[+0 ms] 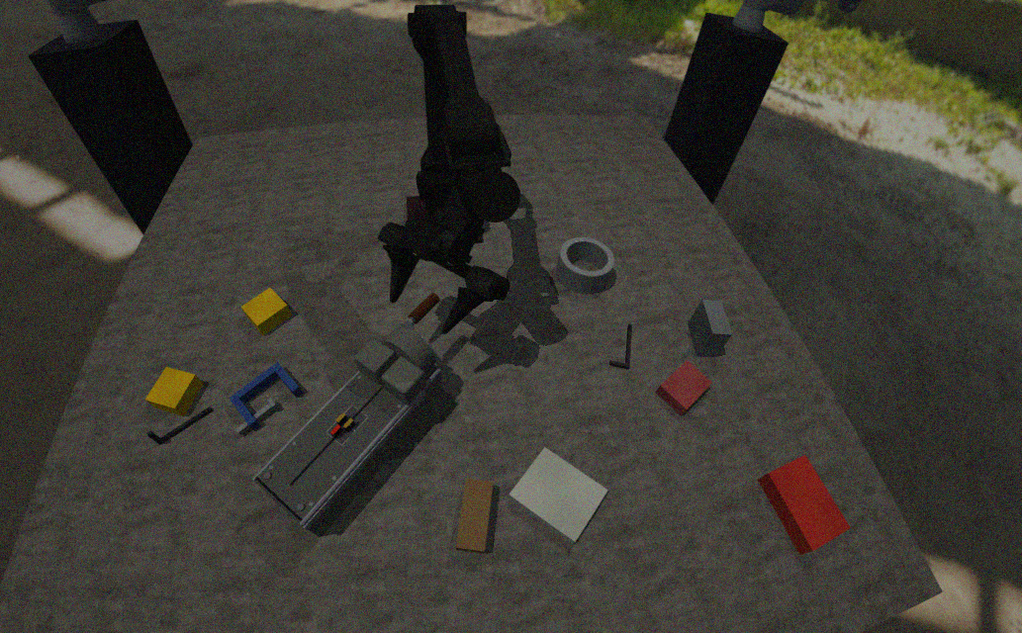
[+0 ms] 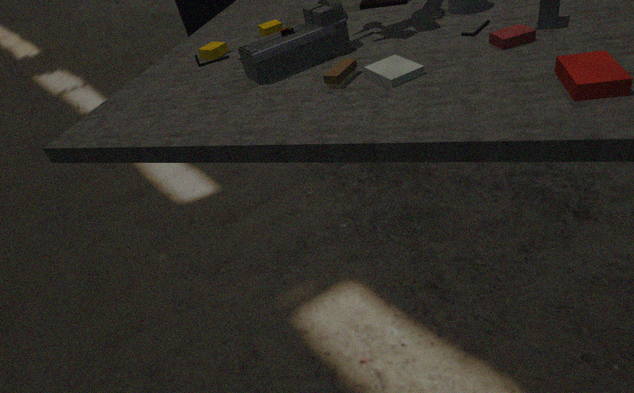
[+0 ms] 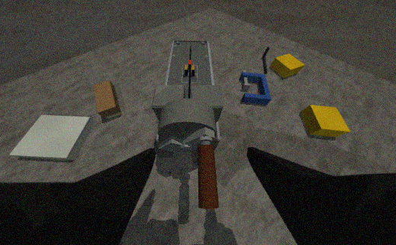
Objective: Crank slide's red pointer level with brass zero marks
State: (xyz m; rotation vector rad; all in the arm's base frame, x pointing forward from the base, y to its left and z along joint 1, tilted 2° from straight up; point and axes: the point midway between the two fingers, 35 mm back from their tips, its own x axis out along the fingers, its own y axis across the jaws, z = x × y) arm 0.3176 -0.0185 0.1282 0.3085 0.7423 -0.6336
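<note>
Right now my gripper tip is 20 mm past the brown crank handle and 10 mm to the right of it. Round my gripper tip: white plate: 230 mm ahead, 170 mm to the left, 100 mm below; red pointer: 150 mm ahead, 100 mm to the right, 30 mm below; brown block: 250 mm ahead, 100 mm below, 60 mm to the left.
</note>
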